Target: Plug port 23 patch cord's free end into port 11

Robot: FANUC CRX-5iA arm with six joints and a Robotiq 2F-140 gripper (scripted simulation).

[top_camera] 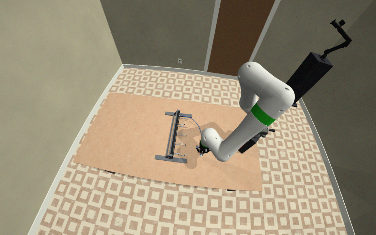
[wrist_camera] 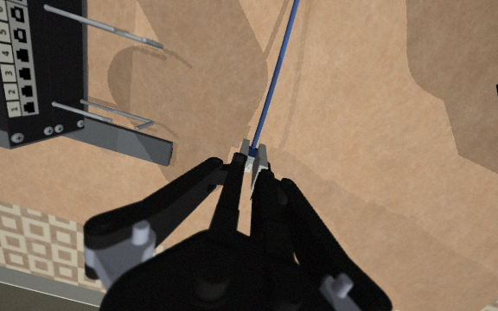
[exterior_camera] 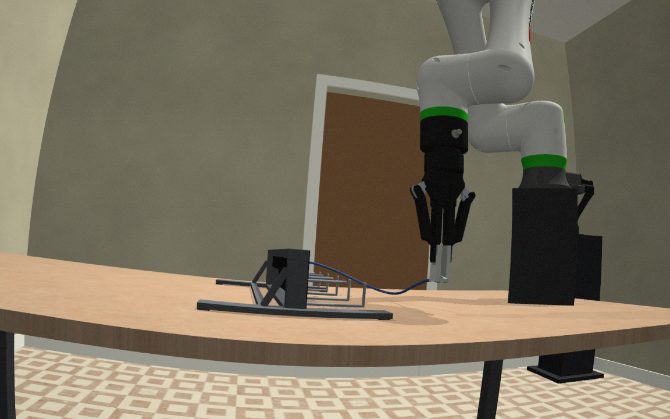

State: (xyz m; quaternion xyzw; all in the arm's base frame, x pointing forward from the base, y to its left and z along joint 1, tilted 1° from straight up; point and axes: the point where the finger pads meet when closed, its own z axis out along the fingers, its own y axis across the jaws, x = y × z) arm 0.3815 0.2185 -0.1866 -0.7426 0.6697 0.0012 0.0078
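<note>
Right now my hand is 3 cm above the plug and 1 cm to the right of it.
</note>
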